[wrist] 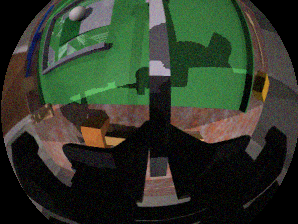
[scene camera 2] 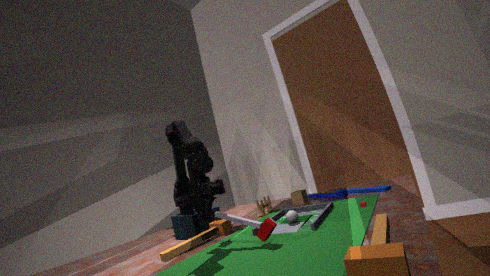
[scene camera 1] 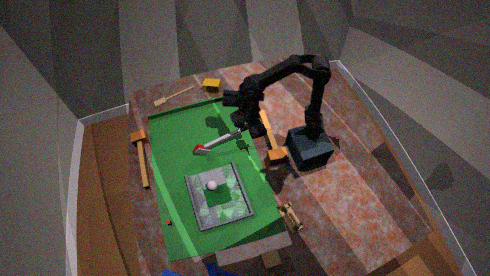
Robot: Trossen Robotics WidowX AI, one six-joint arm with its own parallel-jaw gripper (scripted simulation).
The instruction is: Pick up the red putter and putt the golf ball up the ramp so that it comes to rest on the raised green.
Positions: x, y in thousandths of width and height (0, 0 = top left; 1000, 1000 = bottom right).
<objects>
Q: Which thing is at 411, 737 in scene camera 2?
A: My gripper.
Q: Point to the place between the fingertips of my gripper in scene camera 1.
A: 513, 469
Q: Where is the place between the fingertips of my gripper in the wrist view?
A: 522, 556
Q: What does my gripper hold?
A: A red putter.
</objects>
